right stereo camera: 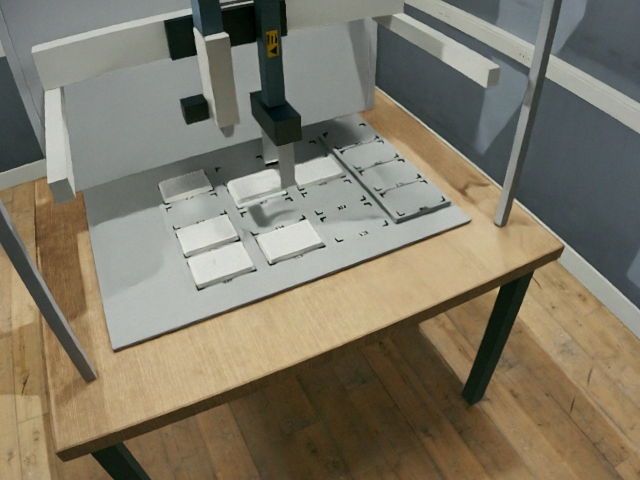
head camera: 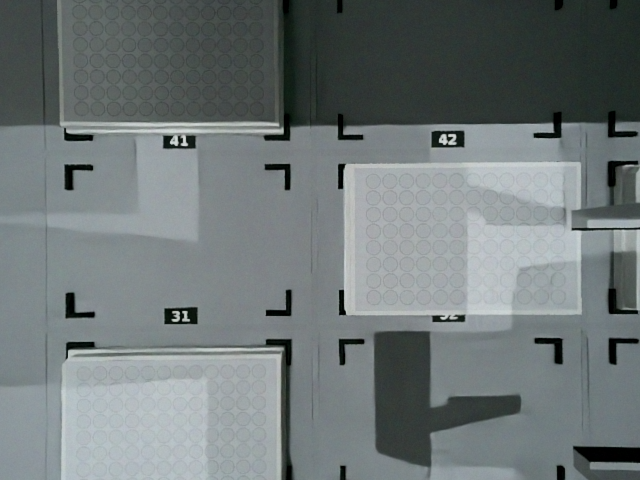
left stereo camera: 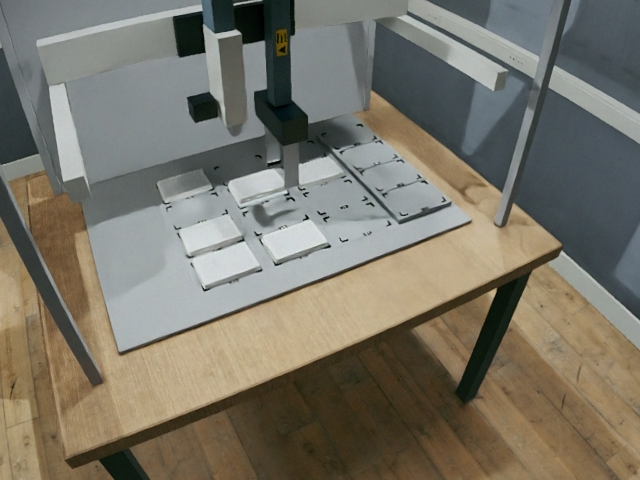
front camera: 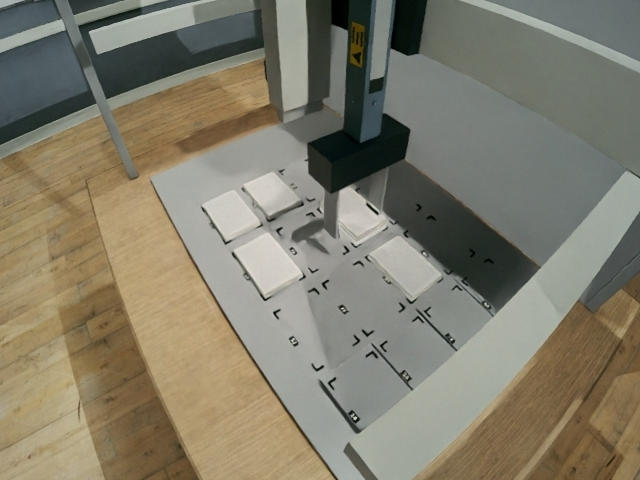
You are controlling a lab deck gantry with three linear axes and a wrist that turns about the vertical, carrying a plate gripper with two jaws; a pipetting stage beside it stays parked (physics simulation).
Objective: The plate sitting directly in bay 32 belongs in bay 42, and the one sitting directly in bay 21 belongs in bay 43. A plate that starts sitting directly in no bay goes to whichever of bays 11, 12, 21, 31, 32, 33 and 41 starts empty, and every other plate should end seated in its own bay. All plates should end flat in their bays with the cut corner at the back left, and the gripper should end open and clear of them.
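Places are measured from the robot's base along level axes (x up, y right, z ahead), in millimetres.
Pixels of known places: gripper, fingertip midpoint: (right stereo camera: 279, 175) (head camera: 613, 338) (left stereo camera: 282, 174) (front camera: 353, 220); robot's base at its link origin: (right stereo camera: 198, 289) (left stereo camera: 204, 290) (front camera: 202, 208).
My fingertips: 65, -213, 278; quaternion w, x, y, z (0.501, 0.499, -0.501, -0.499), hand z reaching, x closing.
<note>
For each thing: its top centre in the pictures, then the offset to it from my fingertips, as dx, dy, dz. "spot": a spot on its surface instead.
- bay 11 at a spot on its surface: (left stereo camera: 226, 264) (front camera: 226, 213) spot: -51, +176, -214
- bay 12 at a spot on its surface: (front camera: 267, 264) (left stereo camera: 298, 238) spot: -51, +172, -42
- bay 33 at a spot on its surface: (front camera: 405, 266) (left stereo camera: 317, 170) spot: -51, -40, +118
- raised slab at a spot on its surface: (left stereo camera: 423, 204) spot: -50, +201, +284
Two stacked white plates (front camera: 360, 212) (head camera: 460, 237) (left stereo camera: 255, 186) (right stereo camera: 254, 187) are in bay 32. My gripper (front camera: 353, 222) (left stereo camera: 282, 175) (right stereo camera: 278, 174) is open, its jaws wide apart with no plate between them, hanging over the stack's right end. In the head view the jaws enter at the right edge. A plate (front camera: 271, 195) (head camera: 173, 418) (left stereo camera: 210, 235) (right stereo camera: 207, 235) lies in bay 21. Another plate (head camera: 171, 62) (left stereo camera: 185, 184) (right stereo camera: 186, 184) lies in bay 41, hidden in the front view. Bays 31 and 42 are empty in the head view.
Other plates lie in bay 11 (front camera: 231, 214) (left stereo camera: 226, 264), bay 12 (front camera: 267, 264) (left stereo camera: 294, 240) and bay 33 (front camera: 405, 266) (left stereo camera: 320, 171). The parked pipetting stage (front camera: 297, 56) (left stereo camera: 227, 77) hangs left of my gripper in the stereo views. A raised slab (left stereo camera: 423, 204) is at the deck's right.
</note>
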